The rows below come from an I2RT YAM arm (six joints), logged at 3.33 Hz.
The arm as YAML. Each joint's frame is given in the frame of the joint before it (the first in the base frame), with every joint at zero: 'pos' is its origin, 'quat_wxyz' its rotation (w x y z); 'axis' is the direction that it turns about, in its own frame. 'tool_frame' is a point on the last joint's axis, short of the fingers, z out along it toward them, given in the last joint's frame.
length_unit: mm
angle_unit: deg
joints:
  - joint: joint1
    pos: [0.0, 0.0, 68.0]
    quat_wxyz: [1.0, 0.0, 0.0, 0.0]
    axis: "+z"
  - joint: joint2
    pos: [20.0, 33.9, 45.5]
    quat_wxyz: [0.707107, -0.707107, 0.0, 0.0]
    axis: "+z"
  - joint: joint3
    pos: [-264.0, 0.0, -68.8]
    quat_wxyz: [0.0, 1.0, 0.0, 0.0]
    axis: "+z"
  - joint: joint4
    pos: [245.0, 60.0, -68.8]
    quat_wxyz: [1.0, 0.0, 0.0, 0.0]
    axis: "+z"
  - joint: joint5
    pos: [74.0, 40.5, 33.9]
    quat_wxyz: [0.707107, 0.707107, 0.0, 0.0]
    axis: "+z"
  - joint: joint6
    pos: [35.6, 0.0, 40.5]
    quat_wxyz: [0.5, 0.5, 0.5, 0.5]
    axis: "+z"
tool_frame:
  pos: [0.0, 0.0, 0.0]
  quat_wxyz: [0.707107, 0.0, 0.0, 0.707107]
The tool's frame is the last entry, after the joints.
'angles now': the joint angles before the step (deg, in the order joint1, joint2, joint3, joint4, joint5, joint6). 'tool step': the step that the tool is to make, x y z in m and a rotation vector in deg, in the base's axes. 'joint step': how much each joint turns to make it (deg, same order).
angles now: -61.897 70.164 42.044 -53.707 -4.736 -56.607
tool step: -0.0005 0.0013 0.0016 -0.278 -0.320 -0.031
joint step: 0.025 -0.640 -0.055 -0.182 -0.141 0.078
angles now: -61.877 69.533 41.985 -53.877 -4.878 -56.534
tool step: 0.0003 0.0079 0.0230 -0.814 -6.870 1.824
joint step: 0.115 -4.558 2.208 -2.889 -5.887 -0.651
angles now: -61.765 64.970 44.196 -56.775 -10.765 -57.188
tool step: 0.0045 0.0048 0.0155 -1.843 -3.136 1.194
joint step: 1.658 -2.285 1.911 -0.877 -1.677 0.918
